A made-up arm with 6 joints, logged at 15 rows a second.
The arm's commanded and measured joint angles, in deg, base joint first. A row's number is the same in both.
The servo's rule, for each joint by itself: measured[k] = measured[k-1] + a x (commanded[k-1-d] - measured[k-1]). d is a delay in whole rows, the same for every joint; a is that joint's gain. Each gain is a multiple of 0.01, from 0.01 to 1. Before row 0 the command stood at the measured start. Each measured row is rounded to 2 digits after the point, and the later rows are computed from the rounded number. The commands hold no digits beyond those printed.
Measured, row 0: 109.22, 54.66, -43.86, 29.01, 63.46, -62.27
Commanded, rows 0 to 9: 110.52, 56.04, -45.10, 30.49, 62.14, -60.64; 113.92, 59.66, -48.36, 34.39, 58.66, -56.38; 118.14, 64.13, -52.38, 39.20, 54.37, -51.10; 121.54, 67.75, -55.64, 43.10, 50.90, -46.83; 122.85, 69.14, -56.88, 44.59, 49.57, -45.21; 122.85, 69.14, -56.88, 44.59, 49.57, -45.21; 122.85, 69.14, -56.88, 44.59, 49.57, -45.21; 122.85, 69.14, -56.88, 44.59, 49.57, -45.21; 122.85, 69.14, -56.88, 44.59, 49.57, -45.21; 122.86, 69.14, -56.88, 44.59, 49.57, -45.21
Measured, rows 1 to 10: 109.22, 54.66, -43.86, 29.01, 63.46, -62.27; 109.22, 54.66, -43.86, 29.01, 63.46, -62.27; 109.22, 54.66, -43.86, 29.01, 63.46, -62.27; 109.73, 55.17, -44.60, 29.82, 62.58, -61.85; 111.36, 56.83, -46.86, 32.33, 59.95, -60.43; 114.00, 59.53, -50.17, 36.11, 56.21, -58.00; 116.94, 62.57, -53.45, 39.95, 52.65, -55.10; 119.24, 65.00, -55.51, 42.50, 50.59, -52.53; 120.65, 66.53, -56.33, 43.65, 49.91, -50.63; 121.51, 67.50, -56.66, 44.17, 49.68, -49.22
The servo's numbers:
d 3
a 0.39 0.37 0.60 0.55 0.67 0.26

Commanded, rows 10 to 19: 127.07, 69.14, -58.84, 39.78, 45.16, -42.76; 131.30, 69.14, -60.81, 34.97, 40.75, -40.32; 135.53, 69.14, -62.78, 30.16, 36.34, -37.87; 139.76, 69.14, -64.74, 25.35, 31.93, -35.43; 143.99, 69.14, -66.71, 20.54, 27.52, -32.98; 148.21, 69.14, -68.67, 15.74, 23.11, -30.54; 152.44, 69.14, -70.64, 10.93, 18.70, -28.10; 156.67, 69.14, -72.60, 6.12, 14.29, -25.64; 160.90, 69.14, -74.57, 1.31, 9.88, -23.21; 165.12, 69.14, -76.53, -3.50, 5.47, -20.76
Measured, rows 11 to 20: 122.03, 68.11, -56.79, 44.40, 49.61, -48.18; 122.35, 68.49, -56.84, 44.50, 49.58, -47.41; 122.55, 68.73, -56.86, 44.55, 49.57, -46.84; 124.31, 68.88, -58.05, 41.93, 46.62, -45.78; 127.04, 68.98, -59.71, 38.10, 42.69, -44.36; 130.35, 69.04, -61.55, 33.73, 38.44, -42.67; 134.02, 69.08, -63.46, 29.12, 34.08, -40.79; 137.91, 69.10, -65.41, 24.40, 29.68, -38.76; 141.93, 69.11, -67.37, 19.64, 25.28, -36.62; 146.03, 69.12, -69.33, 14.85, 20.87, -34.40
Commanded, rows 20 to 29: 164.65, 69.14, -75.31, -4.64, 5.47, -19.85; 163.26, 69.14, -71.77, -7.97, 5.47, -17.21; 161.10, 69.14, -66.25, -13.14, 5.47, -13.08; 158.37, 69.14, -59.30, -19.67, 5.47, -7.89; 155.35, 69.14, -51.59, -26.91, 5.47, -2.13; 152.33, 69.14, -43.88, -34.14, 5.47, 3.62; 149.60, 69.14, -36.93, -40.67, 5.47, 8.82; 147.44, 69.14, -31.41, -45.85, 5.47, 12.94; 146.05, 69.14, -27.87, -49.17, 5.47, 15.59; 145.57, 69.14, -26.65, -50.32, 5.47, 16.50
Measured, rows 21 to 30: 150.18, 69.13, -71.29, 10.05, 16.46, -32.12; 154.36, 69.13, -73.26, 5.24, 12.05, -29.80; 158.56, 69.13, -75.22, 0.43, 7.64, -27.45; 160.94, 69.13, -75.27, -2.36, 6.19, -25.47; 161.84, 69.13, -73.17, -5.45, 5.71, -23.32; 161.55, 69.13, -69.02, -9.68, 5.55, -20.66; 160.31, 69.13, -63.19, -15.17, 5.50, -17.34; 158.38, 69.13, -56.23, -21.63, 5.48, -13.39; 156.02, 69.13, -48.82, -28.51, 5.47, -8.97; 153.52, 69.13, -41.69, -35.20, 5.47, -4.34
